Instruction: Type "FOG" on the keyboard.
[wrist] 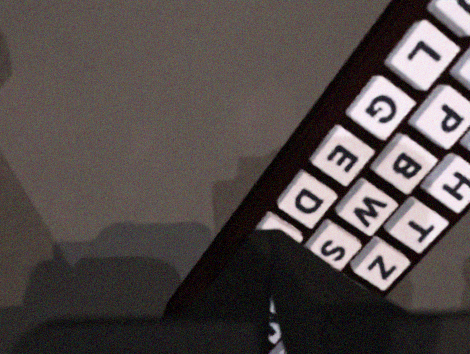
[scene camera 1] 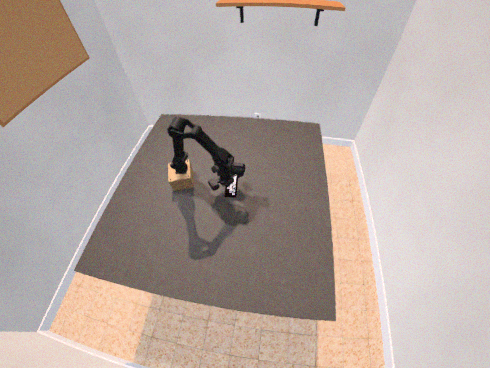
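Where they show: gripper, fingertip midpoint: (wrist: 266, 241) (scene camera 1: 227, 186); arm's base, origin of the base link: (scene camera 1: 181, 169).
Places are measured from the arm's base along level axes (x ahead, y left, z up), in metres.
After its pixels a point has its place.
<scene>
The keyboard (scene camera 1: 231, 188) {x 0.284, y -0.079, z -0.085 m} (wrist: 325, 115) {x 0.253, y -0.026, z -0.092 m} is a dark board with white lettered keys, lying on the dark table top and running diagonally in the wrist view. Its G key (wrist: 381, 108) {x 0.264, y -0.015, z -0.087 m} shows between the L key (wrist: 422, 54) {x 0.265, y 0.003, z -0.087 m} and the E key (wrist: 342, 155) {x 0.263, y -0.033, z -0.087 m}. The D key (wrist: 307, 199) {x 0.263, y -0.051, z -0.087 m} lies nearer the fingertips. My gripper (scene camera 1: 229, 183) {x 0.258, y -0.069, z -0.083 m} (wrist: 266, 241) {x 0.258, y -0.069, z -0.083 m} is shut and empty, with its tips over a partly covered key (wrist: 281, 226) {x 0.261, y -0.063, z -0.087 m} beside D. That key's letter is hidden, and I cannot tell whether the tips touch it. No readable F or O key shows.
The arm stands on a wooden block (scene camera 1: 180, 178) {x 0.003, y -0.061, z -0.009 m} on the large dark table (scene camera 1: 280, 260) {x 0.531, y -0.483, z -0.103 m}. Its shadows fall on the table. An orange shelf (scene camera 1: 280, 5) is on the back wall, and a brown panel (scene camera 1: 35, 55) is at the upper left.
</scene>
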